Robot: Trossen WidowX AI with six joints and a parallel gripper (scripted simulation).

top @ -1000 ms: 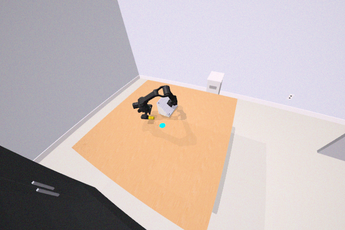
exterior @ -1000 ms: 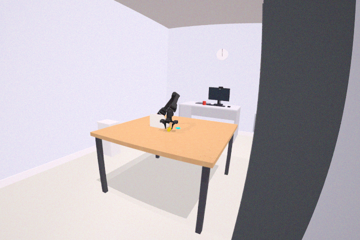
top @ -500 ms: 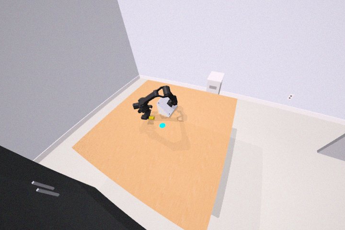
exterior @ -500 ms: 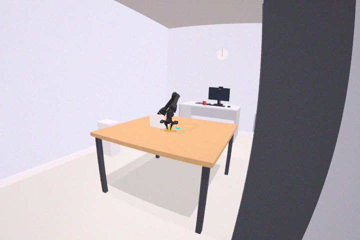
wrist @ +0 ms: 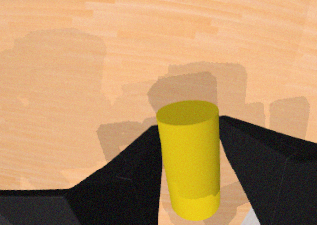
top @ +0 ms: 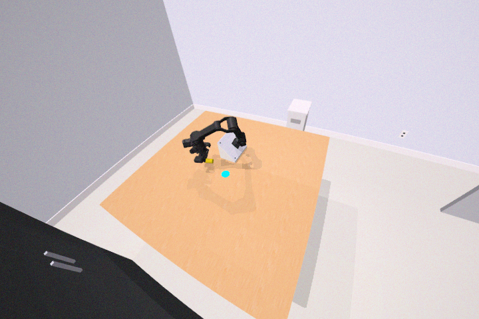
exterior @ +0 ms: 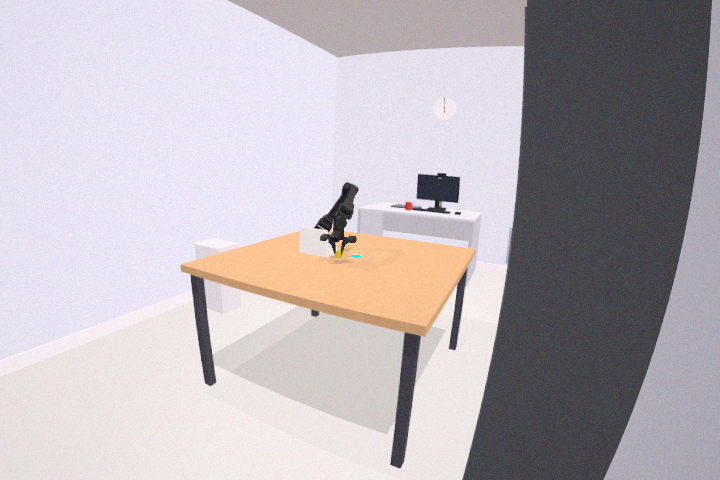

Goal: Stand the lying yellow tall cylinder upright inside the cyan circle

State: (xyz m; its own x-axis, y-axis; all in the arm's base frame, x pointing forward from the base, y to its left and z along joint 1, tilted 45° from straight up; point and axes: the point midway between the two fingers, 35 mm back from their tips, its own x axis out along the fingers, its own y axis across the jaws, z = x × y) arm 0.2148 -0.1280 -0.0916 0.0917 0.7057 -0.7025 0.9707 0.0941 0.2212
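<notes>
My gripper tip is now 180 mm to the right of the cyan circle, 50 mm above it and 30 mm short of it. The rest, counted from my gripper tip: yellow tall cylinder (20 mm to the left, 10 mm behind).
</notes>
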